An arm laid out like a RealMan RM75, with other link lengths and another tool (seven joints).
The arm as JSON. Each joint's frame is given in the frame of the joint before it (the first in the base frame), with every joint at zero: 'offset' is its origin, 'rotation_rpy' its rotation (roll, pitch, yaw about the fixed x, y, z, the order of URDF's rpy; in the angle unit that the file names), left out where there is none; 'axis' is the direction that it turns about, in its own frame. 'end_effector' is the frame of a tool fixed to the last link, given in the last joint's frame.
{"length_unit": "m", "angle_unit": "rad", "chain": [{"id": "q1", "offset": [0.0, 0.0, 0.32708], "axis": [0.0, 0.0, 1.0]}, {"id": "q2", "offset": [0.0, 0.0, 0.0], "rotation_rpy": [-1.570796, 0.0, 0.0], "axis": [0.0, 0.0, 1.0]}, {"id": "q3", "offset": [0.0, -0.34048, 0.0], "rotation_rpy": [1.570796, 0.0, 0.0], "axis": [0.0, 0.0, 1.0]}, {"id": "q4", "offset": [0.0, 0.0, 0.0], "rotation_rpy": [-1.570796, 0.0, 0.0], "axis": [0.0, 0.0, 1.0]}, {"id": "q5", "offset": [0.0, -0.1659, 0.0], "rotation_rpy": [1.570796, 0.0, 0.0], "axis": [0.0, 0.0, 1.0]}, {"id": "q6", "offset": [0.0, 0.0, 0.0], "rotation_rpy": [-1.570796, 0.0, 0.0], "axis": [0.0, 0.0, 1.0]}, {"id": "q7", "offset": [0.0, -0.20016, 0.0], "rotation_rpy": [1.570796, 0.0, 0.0], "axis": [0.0, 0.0, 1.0]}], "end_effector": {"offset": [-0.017, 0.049, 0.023], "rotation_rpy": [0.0, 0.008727, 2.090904]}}
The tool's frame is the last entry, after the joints.
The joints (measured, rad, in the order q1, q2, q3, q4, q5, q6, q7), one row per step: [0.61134 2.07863 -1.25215 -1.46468 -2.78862 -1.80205 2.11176]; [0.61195 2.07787 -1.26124 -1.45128 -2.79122 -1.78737 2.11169]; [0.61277 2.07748 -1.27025 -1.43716 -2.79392 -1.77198 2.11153]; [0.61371 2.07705 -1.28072 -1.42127 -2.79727 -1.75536 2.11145]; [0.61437 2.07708 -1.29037 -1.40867 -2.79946 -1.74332 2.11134]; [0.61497 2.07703 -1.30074 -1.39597 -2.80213 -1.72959 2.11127]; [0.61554 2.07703 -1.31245 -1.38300 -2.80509 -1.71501 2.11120]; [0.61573 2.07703 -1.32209 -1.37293 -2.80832 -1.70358 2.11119]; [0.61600 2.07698 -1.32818 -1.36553 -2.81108 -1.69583 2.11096]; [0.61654 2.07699 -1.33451 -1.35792 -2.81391 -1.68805 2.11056]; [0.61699 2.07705 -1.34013 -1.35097 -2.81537 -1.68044 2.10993]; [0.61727 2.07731 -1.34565 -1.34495 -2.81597 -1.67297 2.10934]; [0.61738 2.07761 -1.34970 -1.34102 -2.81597 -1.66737 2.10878]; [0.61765 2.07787 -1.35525 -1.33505 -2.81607 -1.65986 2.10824]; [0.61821 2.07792 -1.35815 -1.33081 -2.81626 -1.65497 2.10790]
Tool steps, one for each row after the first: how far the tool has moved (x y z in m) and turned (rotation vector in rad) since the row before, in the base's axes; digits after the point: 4 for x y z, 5 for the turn. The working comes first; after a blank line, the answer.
Tool pose at each row, in the base's axes (x y z in m, rotation vector in rad; the steps are taken from these numbers as rounded here): [0.2925 0.3195 -0.0052 -0.87279 2.34725 -0.07800]; [0.2943 0.3206 -0.0067 -0.87470 2.34127 -0.08078]; [0.2962 0.3217 -0.0085 -0.87679 2.33545 -0.08344]; [0.2983 0.3227 -0.0104 -0.87894 2.32854 -0.08757]; [0.3000 0.3229 -0.0122 -0.88173 2.32315 -0.09353]; [0.3018 0.3235 -0.0140 -0.88525 2.31643 -0.09814]; [0.3037 0.3240 -0.0159 -0.88983 2.30852 -0.10315]; [0.3054 0.3244 -0.0174 -0.89308 2.30128 -0.10754]; [0.3068 0.3246 -0.0182 -0.89466 2.29612 -0.11078]; [0.3081 0.3249 -0.0192 -0.89682 2.29063 -0.11439]; [0.3091 0.3252 -0.0201 -0.89973 2.28648 -0.11698]; [0.3098 0.3254 -0.0212 -0.90348 2.28305 -0.11878]; [0.3101 0.3256 -0.0221 -0.90693 2.28076 -0.11955]; [0.3108 0.3258 -0.0232 -0.91092 2.27772 -0.12121]; [0.3111 0.3261 -0.0238 -0.91300 2.27591 -0.12185]

[0.0018 0.0011 -0.0015 -0.00118 -0.00554 0.00225]; [0.0019 0.0011 -0.0018 -0.00120 -0.00531 0.00236]; [0.0021 0.0010 -0.0019 -0.00199 -0.00661 0.00235]; [0.0017 0.0002 -0.0018 -0.00381 -0.00547 0.00191]; [0.0018 0.0006 -0.0018 -0.00286 -0.00615 0.00310]; [0.0019 0.0005 -0.0019 -0.00325 -0.00701 0.00405]; [0.0017 0.0004 -0.0015 -0.00253 -0.00662 0.00314]; [0.0014 0.0002 -0.0008 -0.00163 -0.00495 0.00173]; [0.0013 0.0003 -0.0010 -0.00203 -0.00516 0.00212]; [0.0010 0.0003 -0.0009 -0.00190 -0.00350 0.00248]; [0.0007 0.0002 -0.0011 -0.00182 -0.00242 0.00302]; [0.0003 0.0002 -0.0009 -0.00126 -0.00124 0.00275]; [0.0007 0.0002 -0.0011 -0.00190 -0.00196 0.00310]; [0.0003 0.0003 -0.0006 -0.00079 -0.00117 0.00175]
